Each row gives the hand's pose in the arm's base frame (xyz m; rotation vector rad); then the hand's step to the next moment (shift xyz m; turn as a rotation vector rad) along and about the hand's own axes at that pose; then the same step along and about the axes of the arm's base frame.
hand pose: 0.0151 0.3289 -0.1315 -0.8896 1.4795 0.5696
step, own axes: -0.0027 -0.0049 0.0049 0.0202 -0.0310 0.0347
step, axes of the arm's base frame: 0.0067 0.0016 0.0028 0.0466 0.0056 -0.0192
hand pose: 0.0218 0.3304 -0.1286 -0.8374 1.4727 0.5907
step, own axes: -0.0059 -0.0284 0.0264 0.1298 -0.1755 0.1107
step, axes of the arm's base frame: 0.0383 0.0045 0.0070 0.2121 -0.0377 -0.1162
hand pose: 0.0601 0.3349 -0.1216 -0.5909 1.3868 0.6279
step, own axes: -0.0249 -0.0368 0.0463 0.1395 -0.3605 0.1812
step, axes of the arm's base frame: 0.0566 0.0054 0.0297 0.3936 -0.1175 -0.1165
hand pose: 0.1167 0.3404 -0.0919 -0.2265 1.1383 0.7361
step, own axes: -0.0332 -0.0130 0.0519 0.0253 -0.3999 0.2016
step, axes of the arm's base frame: 0.0395 0.0034 0.0489 0.4089 -0.1838 -0.0146
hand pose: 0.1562 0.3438 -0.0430 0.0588 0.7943 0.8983
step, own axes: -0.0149 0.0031 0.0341 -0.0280 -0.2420 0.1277
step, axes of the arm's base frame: 0.0143 0.0005 0.0345 0.2354 -0.1408 0.0209
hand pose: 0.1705 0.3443 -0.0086 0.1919 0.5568 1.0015
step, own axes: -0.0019 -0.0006 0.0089 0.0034 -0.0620 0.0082
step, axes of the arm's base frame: 0.0043 -0.0010 0.0080 0.0518 -0.0296 -0.0191
